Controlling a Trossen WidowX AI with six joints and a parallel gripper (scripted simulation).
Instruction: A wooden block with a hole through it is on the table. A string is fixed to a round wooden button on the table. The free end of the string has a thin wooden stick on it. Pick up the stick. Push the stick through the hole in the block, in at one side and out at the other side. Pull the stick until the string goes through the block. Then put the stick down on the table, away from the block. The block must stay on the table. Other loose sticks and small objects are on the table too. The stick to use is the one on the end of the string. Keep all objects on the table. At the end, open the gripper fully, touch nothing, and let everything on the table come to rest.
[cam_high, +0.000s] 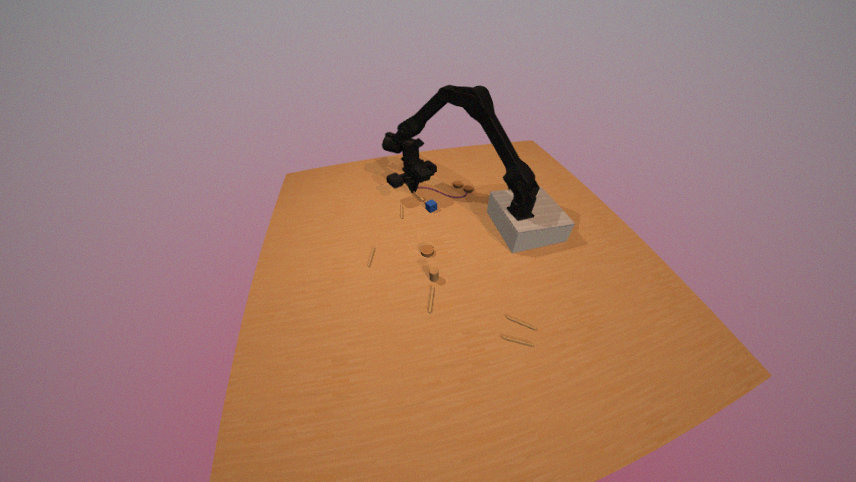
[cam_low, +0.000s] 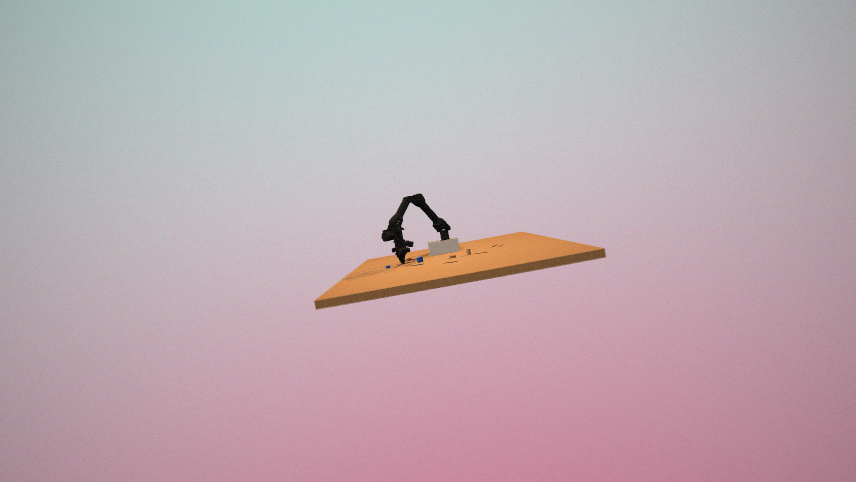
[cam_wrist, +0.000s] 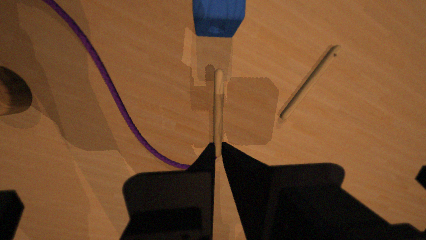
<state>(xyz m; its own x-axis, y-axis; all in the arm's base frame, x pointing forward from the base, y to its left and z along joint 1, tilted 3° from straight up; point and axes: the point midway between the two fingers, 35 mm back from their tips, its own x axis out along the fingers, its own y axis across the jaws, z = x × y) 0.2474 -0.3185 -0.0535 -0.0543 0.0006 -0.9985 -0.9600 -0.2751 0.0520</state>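
Right now my gripper tip is 3 cm past the blue block and 11 cm to the right of it. From my gripper tip the other things lie so: small wooden cylinder 6 cm ahead, 40 cm to the left; then thin stick 1 cm to the left.
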